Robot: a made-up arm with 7 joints. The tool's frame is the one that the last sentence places. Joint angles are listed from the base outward.
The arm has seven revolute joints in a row. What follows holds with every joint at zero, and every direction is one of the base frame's. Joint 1 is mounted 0.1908 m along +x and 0.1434 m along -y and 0.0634 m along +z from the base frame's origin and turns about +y. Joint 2 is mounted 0.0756 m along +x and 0.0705 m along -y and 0.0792 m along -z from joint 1 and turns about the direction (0.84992, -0.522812, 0.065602). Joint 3 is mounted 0.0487 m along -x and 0.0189 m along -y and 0.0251 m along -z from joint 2 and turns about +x. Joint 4 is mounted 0.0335 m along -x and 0.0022 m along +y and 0.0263 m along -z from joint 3 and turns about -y. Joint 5 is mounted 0.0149 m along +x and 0.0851 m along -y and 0.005 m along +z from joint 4 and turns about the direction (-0.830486, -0.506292, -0.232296). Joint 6 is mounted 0.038 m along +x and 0.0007 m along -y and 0.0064 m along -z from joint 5 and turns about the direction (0.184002, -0.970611, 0.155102). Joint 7 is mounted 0.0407 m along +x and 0.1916 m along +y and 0.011 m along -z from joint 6 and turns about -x. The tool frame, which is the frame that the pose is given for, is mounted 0.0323 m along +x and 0.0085 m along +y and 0.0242 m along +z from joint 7; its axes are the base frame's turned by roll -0.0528, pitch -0.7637 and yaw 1.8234 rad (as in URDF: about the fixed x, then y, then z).
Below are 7 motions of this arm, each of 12 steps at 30 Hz.
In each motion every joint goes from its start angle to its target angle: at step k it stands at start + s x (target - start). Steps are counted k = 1, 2, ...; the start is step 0. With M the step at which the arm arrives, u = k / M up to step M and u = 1 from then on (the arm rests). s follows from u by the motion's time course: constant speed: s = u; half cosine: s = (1 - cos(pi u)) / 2; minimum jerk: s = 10 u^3 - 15 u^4 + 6 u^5.
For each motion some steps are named. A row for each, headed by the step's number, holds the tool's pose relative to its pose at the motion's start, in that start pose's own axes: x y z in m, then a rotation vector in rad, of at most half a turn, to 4 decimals.
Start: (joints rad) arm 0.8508 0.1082 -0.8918 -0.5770 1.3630 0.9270 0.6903
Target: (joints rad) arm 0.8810 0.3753 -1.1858 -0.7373 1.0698 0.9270 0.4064
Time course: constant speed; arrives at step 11
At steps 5, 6, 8, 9, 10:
5: -0.0023 -0.0094 0.0174 0.0521 -0.2461 -0.0402
6: -0.0033 -0.0116 0.0206 0.0628 -0.2953 -0.0510
8: -0.0056 -0.0161 0.0267 0.0842 -0.3937 -0.0755
9: -0.0071 -0.0185 0.0295 0.0948 -0.4428 -0.0894
10: -0.0086 -0.0209 0.0323 0.1054 -0.4918 -0.1042

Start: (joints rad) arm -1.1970 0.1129 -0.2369 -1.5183 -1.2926 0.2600 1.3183
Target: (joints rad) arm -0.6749 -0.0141 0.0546 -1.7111 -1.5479 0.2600 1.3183
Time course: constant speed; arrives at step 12
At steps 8, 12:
8: -0.0906 -0.0702 -0.0653 0.4769 -0.4010 -0.1320
12: -0.1371 -0.0900 -0.1164 0.6948 -0.6210 -0.2191

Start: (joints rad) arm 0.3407 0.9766 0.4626 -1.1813 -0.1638 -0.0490 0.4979
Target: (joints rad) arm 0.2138 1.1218 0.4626 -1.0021 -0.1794 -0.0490 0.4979
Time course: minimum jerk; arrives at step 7
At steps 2, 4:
2: 0.0054 0.0017 0.0033 -0.0212 0.0259 0.0370
4: 0.0236 0.0095 0.0126 -0.0894 0.1087 0.1653

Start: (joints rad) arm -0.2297 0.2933 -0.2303 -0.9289 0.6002 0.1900 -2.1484
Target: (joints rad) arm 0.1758 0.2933 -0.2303 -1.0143 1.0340 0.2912 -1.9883
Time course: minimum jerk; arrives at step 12
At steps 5, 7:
5: -0.0070 0.0416 0.0212 0.0110 0.1535 -0.1108
7: -0.0093 0.0816 0.0352 0.0353 0.2757 -0.2234

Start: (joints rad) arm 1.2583 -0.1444 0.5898 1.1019 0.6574 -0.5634 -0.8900
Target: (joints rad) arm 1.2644 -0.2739 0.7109 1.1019 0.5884 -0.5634 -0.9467
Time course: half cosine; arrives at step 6
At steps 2, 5, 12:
2: -0.0008 0.0011 -0.0003 0.0050 -0.0132 -0.0207
5: -0.0025 0.0040 -0.0009 0.0139 -0.0482 -0.0765
12: -0.0027 0.0043 -0.0009 0.0144 -0.0516 -0.0819

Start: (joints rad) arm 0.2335 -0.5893 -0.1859 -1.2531 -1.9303 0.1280 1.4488
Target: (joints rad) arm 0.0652 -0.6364 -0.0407 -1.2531 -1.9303 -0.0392 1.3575
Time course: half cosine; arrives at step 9
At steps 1, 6, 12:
1: 0.0012 0.0005 -0.0004 0.0044 -0.0016 0.0085
6: 0.0285 0.0162 -0.0116 0.1180 -0.0290 0.2053
12: 0.0377 0.0229 -0.0162 0.1608 -0.0340 0.2710

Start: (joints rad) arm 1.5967 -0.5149 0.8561 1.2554 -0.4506 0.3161 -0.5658
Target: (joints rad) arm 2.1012 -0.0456 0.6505 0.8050 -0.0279 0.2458 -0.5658
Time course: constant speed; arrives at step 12
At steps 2, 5, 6, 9, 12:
2: -0.0166 -0.0008 0.0063 -0.0420 0.0479 -0.1046
5: -0.0408 0.0041 0.0154 -0.0951 0.1211 -0.2631
6: -0.0485 0.0073 0.0183 -0.1103 0.1456 -0.3163
9: -0.0694 0.0213 0.0261 -0.1484 0.2190 -0.4764
12: -0.0863 0.0409 0.0323 -0.1757 0.2909 -0.6367

